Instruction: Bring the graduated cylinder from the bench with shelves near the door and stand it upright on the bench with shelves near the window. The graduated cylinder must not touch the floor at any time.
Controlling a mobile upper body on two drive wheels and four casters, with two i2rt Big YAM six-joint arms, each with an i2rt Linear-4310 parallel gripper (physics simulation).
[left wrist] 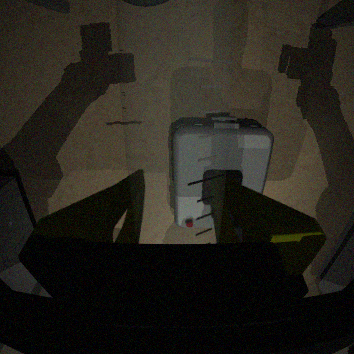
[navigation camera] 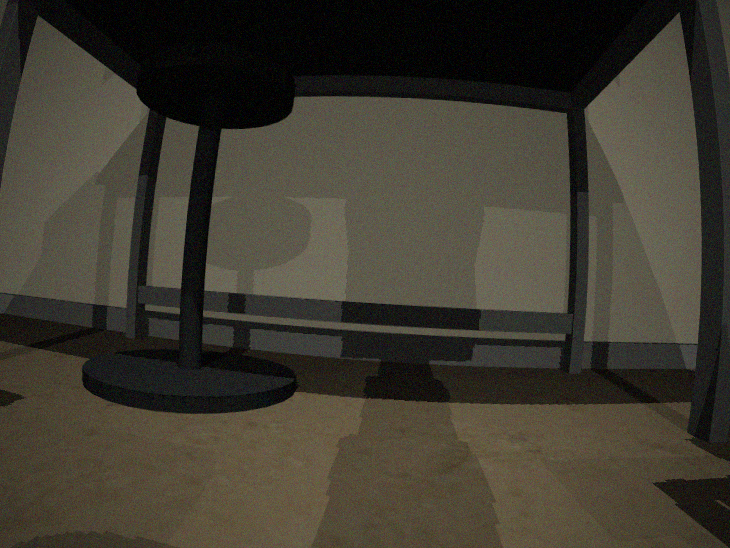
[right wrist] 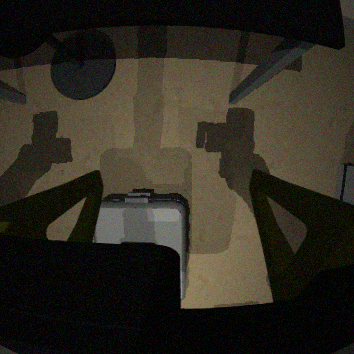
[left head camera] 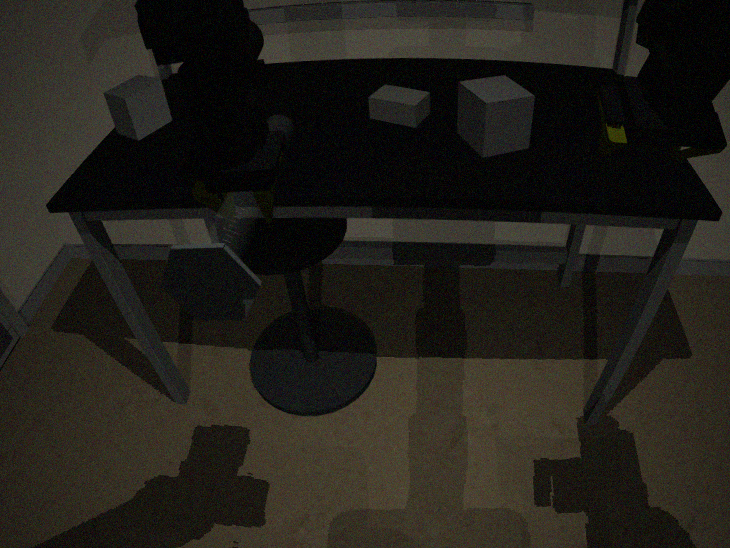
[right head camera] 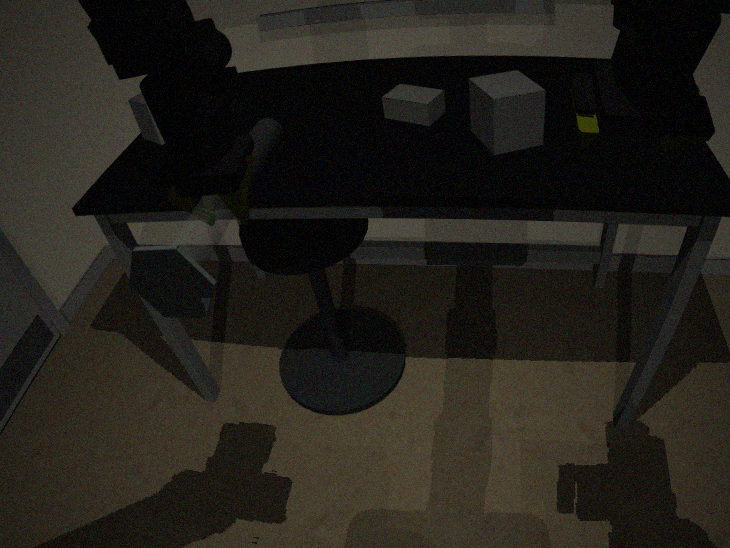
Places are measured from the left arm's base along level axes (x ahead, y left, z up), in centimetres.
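Pixels of known places: left gripper, between the fingertips: [left wrist: 177, 177] [left head camera: 251, 219] [right head camera: 230, 221]; right gripper, between the fingertips: [right wrist: 175, 177] [left head camera: 637, 153] [right head camera: 623, 145].
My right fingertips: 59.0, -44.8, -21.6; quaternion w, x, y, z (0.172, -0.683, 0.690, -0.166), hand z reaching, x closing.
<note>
For each thing: its top centre in the pictures, then the offset to it from my right fingertips, as dx, dy, dz. "*": a spot on its surface instead. Level surfaces: height alone.
- graduated cylinder, a spot on its surface: [left wrist: 204, 200] * -3.1, +44.2, -0.8
- dark bench, height of its surface: dz -28.0
- small box, centre of its top: [right head camera: 413, 93] [left head camera: 399, 94] +63.8, +29.0, -22.2
- larger box, centre of its top: [right head camera: 506, 83] [left head camera: 496, 88] +51.4, +8.1, -15.0
The graduated cylinder [left head camera: 209, 281] [right head camera: 171, 281] [left wrist: 204, 200] is clear, with a hexagonal foot. My left gripper [left head camera: 238, 203] [right head camera: 213, 206] [left wrist: 177, 177] is shut on its tube. The cylinder is tilted, its foot in front of the bench's near edge and clear of the floor, its other end over the bench top. Black graduation marks show in the left wrist view. My right gripper [left head camera: 657, 141] [right head camera: 636, 132] [right wrist: 175, 177] is open, at the right side of the bench. The dark bench [left head camera: 377, 176] [right head camera: 389, 182] is ahead; whether it is the window or door one I cannot tell.
A small box [left head camera: 398, 106] [right head camera: 412, 104], a larger box [left head camera: 495, 116] [right head camera: 507, 112] and another box [left head camera: 138, 107] [right head camera: 146, 119] at the left stand on the bench. A round stool [left head camera: 312, 359] [right head camera: 342, 359] [navigation camera: 188, 383] stands under its front left part. The robot's base [left wrist: 195, 150] [right wrist: 165, 230] shows below.
</note>
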